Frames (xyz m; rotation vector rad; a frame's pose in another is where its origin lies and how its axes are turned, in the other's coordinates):
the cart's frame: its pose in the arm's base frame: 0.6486 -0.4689 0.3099 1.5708 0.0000 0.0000
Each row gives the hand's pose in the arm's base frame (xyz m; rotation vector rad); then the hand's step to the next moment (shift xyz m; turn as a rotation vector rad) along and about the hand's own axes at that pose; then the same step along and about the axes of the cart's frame.
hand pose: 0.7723 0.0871 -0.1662 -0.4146 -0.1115 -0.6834
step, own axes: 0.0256 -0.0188 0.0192 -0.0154 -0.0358 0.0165
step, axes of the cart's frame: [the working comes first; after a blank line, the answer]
step, axes of the arm's base frame: 0.0085 -0.0204 0.0298 -0.0340 -0.0092 0.0234

0.0085 0.0298 0.0204 -0.0340 0.0234 0.0092
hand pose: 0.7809 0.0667 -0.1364 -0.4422 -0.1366 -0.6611
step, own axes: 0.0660 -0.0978 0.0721 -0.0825 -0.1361 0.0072
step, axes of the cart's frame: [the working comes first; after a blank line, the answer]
step, axes of the arm's base frame: -0.0077 -0.0741 0.1165 -0.1490 -0.0457 0.0330

-0.0077 0.1165 0.0741 -0.1490 0.0330 0.0457
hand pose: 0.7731 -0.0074 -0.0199 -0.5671 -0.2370 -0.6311
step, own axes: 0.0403 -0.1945 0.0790 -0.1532 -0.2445 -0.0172
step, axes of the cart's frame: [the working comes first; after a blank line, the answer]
step, axes of the arm's base frame: -0.0912 -0.1039 0.1631 -0.2704 -0.0968 0.0326

-0.0912 0.1631 0.1039 -0.2704 0.0326 0.0968
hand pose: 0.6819 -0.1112 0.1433 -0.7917 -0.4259 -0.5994
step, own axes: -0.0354 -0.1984 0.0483 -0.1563 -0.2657 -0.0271
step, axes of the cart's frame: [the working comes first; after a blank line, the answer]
step, axes of the arm's base frame: -0.1605 -0.0610 0.1160 -0.2850 -0.1150 0.0359

-0.1605 0.1160 0.0610 -0.2850 0.0359 0.1150
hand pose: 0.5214 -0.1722 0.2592 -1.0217 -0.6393 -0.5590
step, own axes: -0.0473 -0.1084 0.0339 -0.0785 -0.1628 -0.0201
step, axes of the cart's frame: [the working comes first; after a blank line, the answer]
step, axes of the arm's base frame: -0.1149 -0.0085 0.0432 -0.1620 -0.0758 0.0330

-0.1149 0.0432 0.0085 -0.1620 0.0330 0.0758
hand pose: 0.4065 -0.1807 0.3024 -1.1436 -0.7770 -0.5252
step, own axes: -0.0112 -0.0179 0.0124 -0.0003 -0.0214 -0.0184
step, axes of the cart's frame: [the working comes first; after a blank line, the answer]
step, axes of the arm's base frame: -0.0234 0.0053 0.0047 -0.0106 -0.0246 0.0088

-0.0234 0.0047 -0.0053 -0.0106 0.0088 0.0246
